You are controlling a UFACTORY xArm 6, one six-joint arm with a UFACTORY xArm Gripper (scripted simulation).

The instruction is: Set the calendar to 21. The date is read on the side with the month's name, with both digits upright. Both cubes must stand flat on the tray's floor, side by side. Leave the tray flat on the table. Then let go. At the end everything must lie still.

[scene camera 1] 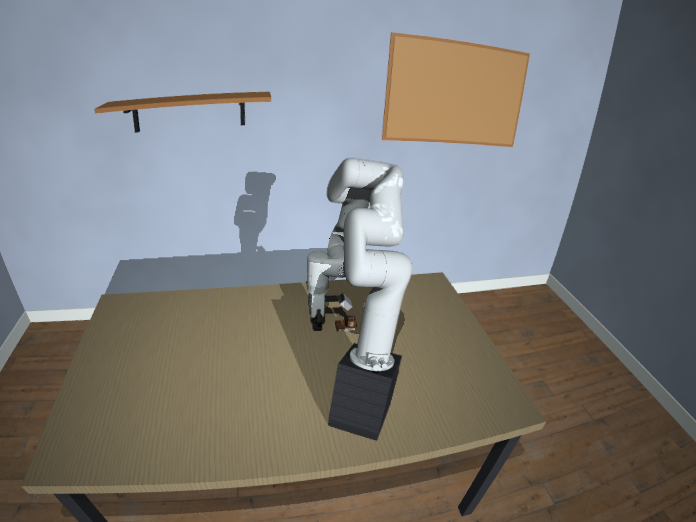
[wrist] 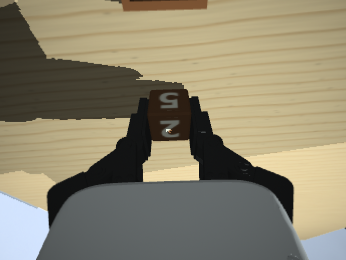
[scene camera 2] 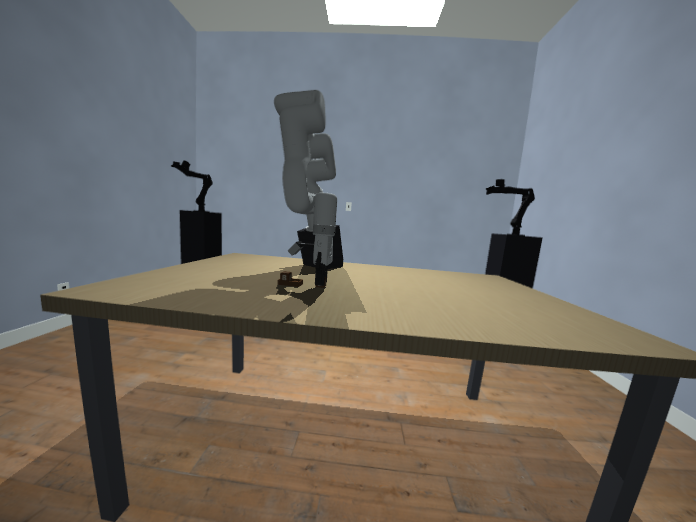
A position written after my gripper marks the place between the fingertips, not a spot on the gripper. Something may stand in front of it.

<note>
I see my gripper [wrist: 169,110] and a brown cube [wrist: 169,113].
</note>
